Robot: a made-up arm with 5 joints.
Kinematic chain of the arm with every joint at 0, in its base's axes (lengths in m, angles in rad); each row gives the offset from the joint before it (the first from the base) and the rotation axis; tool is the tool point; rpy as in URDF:
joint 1: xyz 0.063 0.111 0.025 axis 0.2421 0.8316 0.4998
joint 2: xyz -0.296 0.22 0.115 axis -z
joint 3: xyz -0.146 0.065 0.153 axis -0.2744 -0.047 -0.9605
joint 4: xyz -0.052 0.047 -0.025 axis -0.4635 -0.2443 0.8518
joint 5: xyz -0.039 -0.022 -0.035 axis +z
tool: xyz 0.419 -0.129 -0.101 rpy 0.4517 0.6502 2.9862
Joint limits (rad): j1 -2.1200..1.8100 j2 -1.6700..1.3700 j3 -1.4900..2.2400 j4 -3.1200..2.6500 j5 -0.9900..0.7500
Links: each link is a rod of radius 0.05 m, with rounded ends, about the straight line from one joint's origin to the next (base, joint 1, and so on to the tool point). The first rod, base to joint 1, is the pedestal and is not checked.
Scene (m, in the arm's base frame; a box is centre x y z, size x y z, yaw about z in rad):
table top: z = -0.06
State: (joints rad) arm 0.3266 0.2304 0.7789 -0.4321 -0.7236
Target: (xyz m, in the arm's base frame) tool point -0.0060 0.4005 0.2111
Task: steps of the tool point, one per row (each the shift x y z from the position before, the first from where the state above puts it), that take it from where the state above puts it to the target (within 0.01 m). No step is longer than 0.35 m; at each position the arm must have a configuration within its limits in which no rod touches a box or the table.
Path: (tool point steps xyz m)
1: 0.2796 -0.1071 -0.0547
2: 0.2688 0.1355 -0.0406
3: 0.0910 0.2918 -0.0020

